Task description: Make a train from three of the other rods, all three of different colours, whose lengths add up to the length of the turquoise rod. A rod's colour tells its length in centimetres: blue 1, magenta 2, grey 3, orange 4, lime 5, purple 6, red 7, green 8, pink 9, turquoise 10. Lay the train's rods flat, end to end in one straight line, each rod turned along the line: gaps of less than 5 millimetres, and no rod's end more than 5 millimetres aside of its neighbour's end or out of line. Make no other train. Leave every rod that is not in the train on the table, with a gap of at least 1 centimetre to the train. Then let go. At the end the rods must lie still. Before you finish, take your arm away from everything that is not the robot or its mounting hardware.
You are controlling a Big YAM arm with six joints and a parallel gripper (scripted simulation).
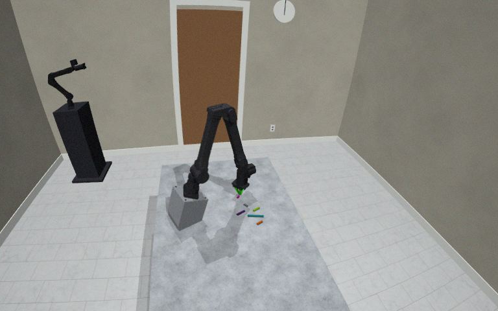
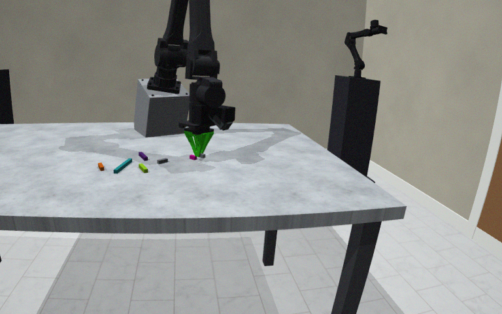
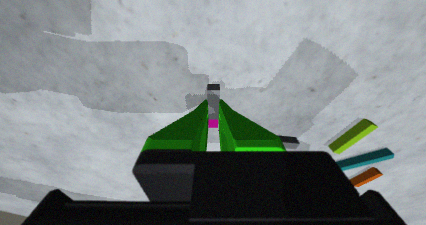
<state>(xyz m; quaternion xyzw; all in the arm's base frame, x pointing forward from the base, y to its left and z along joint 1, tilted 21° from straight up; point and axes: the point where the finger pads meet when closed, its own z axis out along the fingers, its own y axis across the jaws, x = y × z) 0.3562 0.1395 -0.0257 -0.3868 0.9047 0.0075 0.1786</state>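
Right now my hand is 1 cm past the magenta rod, 2 cm to the left of it and 2 cm above it. Round my hand: purple rod 2 cm behind, 16 cm to the right, 2 cm below; then turquoise rod 7 cm ahead, 20 cm to the right, 2 cm below; then lime rod 8 cm ahead, 15 cm to the right, 2 cm below.
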